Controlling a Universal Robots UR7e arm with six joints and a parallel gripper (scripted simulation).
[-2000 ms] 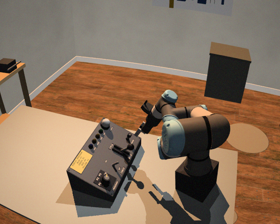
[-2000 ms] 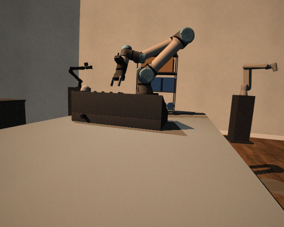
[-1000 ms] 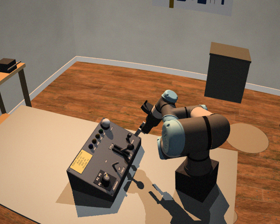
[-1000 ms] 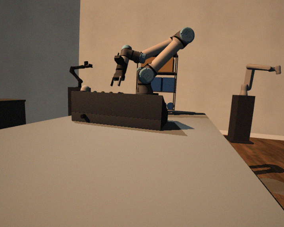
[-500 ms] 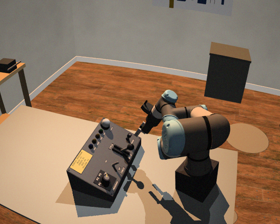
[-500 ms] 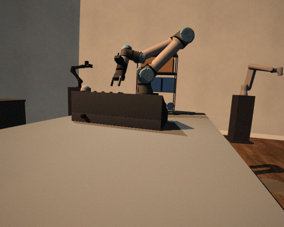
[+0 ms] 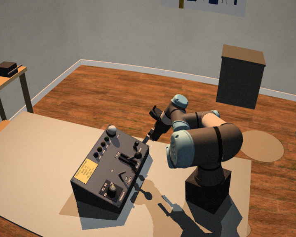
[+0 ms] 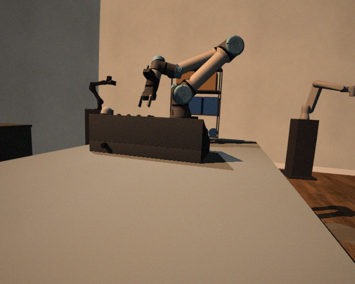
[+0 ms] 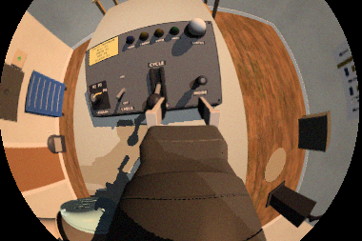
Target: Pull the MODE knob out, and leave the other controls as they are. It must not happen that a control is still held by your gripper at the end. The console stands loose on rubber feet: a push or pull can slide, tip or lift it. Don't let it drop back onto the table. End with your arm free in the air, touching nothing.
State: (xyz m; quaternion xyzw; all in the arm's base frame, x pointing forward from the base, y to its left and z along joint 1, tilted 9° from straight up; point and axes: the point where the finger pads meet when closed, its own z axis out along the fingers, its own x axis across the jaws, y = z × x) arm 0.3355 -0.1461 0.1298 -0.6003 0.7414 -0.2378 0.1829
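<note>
My hand is 8 cm short of the mode knob, 7 cm to the left of it and 12 cm above it. Round my hand: dark console 13 cm ahead, 10 cm to the left, 14 cm below; black-ball lever 7 cm ahead, 5 cm to the left, 11 cm below; program selector 13 cm ahead, 28 cm to the left, 12 cm below.
</note>
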